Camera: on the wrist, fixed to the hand. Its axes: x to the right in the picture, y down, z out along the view.
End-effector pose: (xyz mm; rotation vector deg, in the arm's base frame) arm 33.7 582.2 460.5 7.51 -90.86 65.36
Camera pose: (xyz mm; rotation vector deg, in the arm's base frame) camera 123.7 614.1 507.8 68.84 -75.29 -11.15
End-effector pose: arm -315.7 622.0 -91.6 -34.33 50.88 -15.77
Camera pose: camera -366.9 529.4 -103.8 -77.08 -1.34 -78.93
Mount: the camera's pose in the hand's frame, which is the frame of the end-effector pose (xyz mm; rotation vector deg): 19.4 -66.3 -81.1 -9.68 -19.90 -84.76
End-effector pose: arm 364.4 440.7 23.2 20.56 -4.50 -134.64
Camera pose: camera 329.1 479.0 -69.7 7.62 -12.42 139.56
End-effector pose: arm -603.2 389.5 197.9 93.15 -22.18 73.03
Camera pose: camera -591.1 493.4 177.8 80.06 27.16 -8.88
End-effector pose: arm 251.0 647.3 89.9 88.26 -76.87 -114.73
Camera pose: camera 333.8 628.9 25.5 -83.69 -7.68 103.63
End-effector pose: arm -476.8 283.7 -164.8 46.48 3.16 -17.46
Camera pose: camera -471.9 294.4 -270.7 23.09 20.15 -103.21
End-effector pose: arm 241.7 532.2 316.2 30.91 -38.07 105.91
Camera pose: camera 292.4 619.1 281.0 51.54 -22.89 17.92
